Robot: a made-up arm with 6 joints.
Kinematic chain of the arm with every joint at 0, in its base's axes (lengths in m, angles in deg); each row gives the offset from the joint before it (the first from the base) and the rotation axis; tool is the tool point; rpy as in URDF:
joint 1: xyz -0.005 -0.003 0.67 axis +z
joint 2: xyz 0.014 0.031 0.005 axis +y
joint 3: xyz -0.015 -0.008 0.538 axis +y
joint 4: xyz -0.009 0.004 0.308 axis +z
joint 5: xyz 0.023 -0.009 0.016 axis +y
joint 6: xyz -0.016 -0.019 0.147 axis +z
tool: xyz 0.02 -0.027 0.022 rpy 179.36 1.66 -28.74
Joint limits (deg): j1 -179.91..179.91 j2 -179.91..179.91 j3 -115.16..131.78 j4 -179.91..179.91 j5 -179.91..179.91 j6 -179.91..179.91
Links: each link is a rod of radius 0.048 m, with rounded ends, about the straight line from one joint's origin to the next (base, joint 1, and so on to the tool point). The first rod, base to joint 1, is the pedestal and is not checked.
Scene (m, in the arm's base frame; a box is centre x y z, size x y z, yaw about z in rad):
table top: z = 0
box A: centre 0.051 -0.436 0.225 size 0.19 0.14 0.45 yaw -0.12
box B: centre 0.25 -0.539 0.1 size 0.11 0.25 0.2 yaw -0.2
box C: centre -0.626 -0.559 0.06 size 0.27 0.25 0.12 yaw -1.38
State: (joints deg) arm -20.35 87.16 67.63 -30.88 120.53 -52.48
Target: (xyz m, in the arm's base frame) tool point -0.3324 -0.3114 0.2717
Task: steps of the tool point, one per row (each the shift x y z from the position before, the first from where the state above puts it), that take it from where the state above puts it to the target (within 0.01 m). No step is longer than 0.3 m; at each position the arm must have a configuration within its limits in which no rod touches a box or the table.
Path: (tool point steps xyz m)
1: 0.0622 -0.0487 0.1442
2: 0.0209 -0.0345 0.1711
3: -0.0270 -0.0134 0.1838
4: -0.0765 0.0134 0.1794
5: -0.1219 0.0432 0.1573
6: -0.0041 -0.1675 -0.1631
7: -0.1037 -0.1336 -0.1893
8: -0.1701 -0.0520 -0.1958
9: -0.1833 0.0505 -0.1829
10: -0.1422 0.1422 -0.1535
11: -0.0626 0.1961 -0.1117

